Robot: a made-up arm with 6 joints.
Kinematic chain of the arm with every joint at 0, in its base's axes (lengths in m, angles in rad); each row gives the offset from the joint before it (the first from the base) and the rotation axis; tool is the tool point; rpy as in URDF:
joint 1: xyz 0 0 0.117 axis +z
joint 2: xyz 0 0 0 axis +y
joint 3: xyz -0.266 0 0.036 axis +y
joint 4: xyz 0.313 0 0.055 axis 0.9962 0 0.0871
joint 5: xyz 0 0 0 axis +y
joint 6: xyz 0.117 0 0.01 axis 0.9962 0 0.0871
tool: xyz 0 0 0 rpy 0 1.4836 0
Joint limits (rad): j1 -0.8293..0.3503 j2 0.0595..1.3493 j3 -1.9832..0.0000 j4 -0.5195..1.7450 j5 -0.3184..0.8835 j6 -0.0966..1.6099
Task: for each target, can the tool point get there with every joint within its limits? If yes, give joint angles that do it. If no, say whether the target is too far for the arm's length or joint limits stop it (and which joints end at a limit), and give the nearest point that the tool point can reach.
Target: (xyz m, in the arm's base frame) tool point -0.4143 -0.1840 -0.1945
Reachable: no: joint limits stop it (at a limit: joint 1, joint 2, joint 3, joint 4, joint 5) | nearest point -0.0019 -0.0648 -0.0036 | short by 0.470 m
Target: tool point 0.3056 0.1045 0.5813
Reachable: yes | joints 0.1701 1.2467 -1.6393 1.1979 0.4858 0.8830
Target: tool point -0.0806 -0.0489 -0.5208
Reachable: no: joint limits stop it (at a limit: joint 1, joint 2, joint 3) | nearest point 0.0394 -0.0686 -0.0229 | short by 0.513 m
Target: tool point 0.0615 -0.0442 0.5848
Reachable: yes | joints -0.6973 0.4620 -1.0834 -0.2820 -0.1756 0.4002
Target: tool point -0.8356 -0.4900 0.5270
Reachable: no: too far | nearest point -0.4665 -0.1846 0.5299 | short by 0.479 m
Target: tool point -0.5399 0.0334 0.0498
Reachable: no: joint limits stop it (at a limit: joint 2, joint 3, joint 4, joint 5) | nearest point -0.4767 0.0295 0.5040 | short by 0.459 m
